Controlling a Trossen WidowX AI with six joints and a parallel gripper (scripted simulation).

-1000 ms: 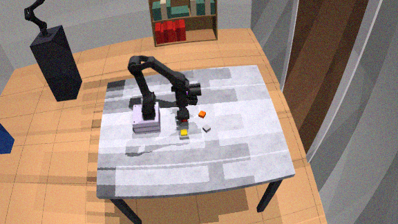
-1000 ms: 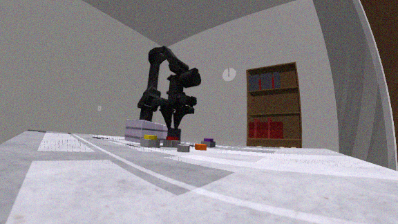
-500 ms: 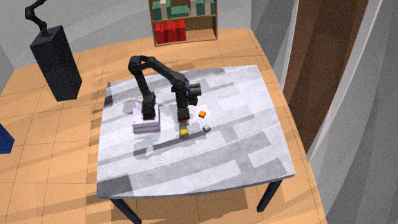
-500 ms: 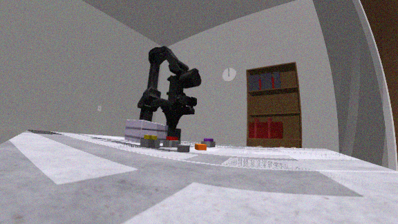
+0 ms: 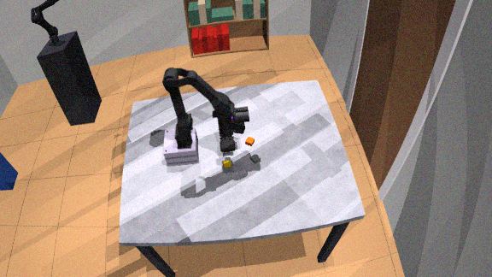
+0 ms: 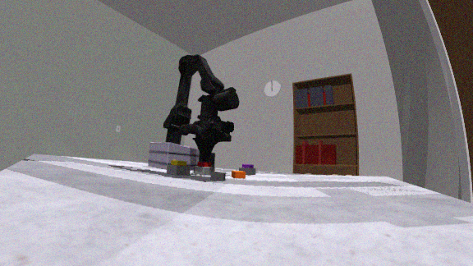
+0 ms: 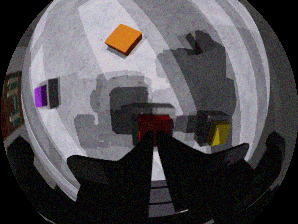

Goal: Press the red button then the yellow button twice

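The yellow button lies 10 mm behind my gripper tip, 90 mm to the right of it and 10 mm below it. From my gripper tip the other things lie so: red button: 10 mm below; then grey block: 120 mm ahead, 60 mm to the right, 30 mm below; then orange block: 100 mm ahead, 40 mm to the left, 30 mm below.
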